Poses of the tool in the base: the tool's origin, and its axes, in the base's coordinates. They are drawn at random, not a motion.
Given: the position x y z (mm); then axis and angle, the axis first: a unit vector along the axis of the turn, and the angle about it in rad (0 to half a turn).
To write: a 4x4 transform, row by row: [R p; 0 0 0 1], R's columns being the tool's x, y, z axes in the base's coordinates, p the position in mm. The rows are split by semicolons. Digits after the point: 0 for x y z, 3 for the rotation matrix.
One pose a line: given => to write
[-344 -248 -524 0.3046 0.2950 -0.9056 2.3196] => -0.525 0.814 -0.248 -344; -0.512 -0.534 -0.672 -248; -0.680 -0.226 0.698 -524; 0 0 0 1
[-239 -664 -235 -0.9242 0.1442 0.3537 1.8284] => 0.817 -0.509 -0.271 -239; 0.175 -0.229 0.958 -664; -0.550 -0.830 -0.098 -235; 0 0 0 1
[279 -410 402 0.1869 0.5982 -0.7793 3.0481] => -0.926 0.296 -0.235 279; 0.150 -0.282 -0.948 -410; -0.346 -0.913 0.216 402; 0 0 0 1
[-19 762 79 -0.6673 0.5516 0.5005 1.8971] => 0.267 -0.960 0.081 -19; -0.012 0.081 0.997 762; -0.963 -0.268 0.010 79; 0 0 0 1
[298 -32 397 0.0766 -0.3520 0.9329 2.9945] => -0.978 -0.190 0.091 298; 0.083 -0.743 -0.664 -32; 0.194 -0.642 0.742 397; 0 0 0 1
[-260 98 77 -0.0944 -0.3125 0.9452 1.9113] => -0.322 -0.852 -0.414 -260; 0.930 -0.204 -0.305 98; 0.176 -0.483 0.858 77; 0 0 0 1
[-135 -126 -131 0.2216 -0.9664 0.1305 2.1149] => -0.443 -0.437 -0.783 -135; -0.213 0.900 -0.381 -126; 0.871 -0.002 -0.492 -131; 0 0 0 1
